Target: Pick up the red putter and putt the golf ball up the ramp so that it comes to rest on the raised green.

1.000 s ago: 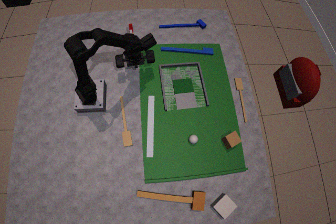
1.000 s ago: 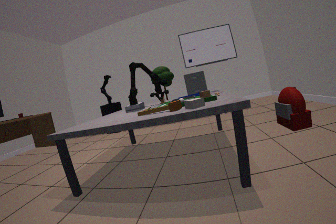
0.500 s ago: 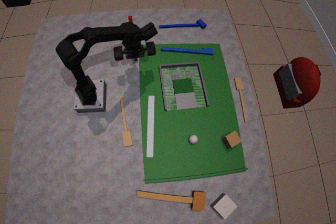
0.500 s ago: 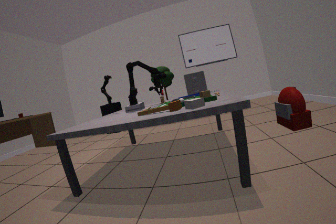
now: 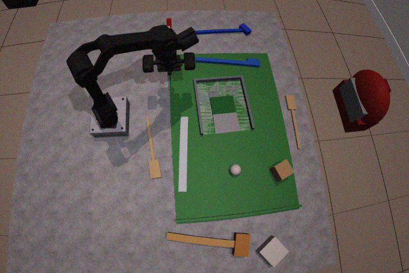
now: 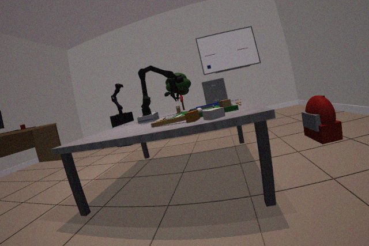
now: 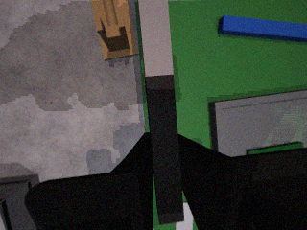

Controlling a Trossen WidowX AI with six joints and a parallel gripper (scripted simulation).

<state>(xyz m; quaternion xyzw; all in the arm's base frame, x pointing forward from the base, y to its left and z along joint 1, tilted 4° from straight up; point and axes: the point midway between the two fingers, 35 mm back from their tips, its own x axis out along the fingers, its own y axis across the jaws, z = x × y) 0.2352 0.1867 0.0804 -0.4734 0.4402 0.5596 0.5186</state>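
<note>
The white strip is 6 cm ahead of my gripper tip, 30 cm to the right of it and 12 cm below it. Round my gripper tip: red putter: 1 cm behind, 11 cm to the left, 2 cm above; tan block: 43 cm ahead, 38 cm to the right, 9 cm below; white golf ball: 25 cm ahead, 37 cm to the right, 10 cm below.
</note>
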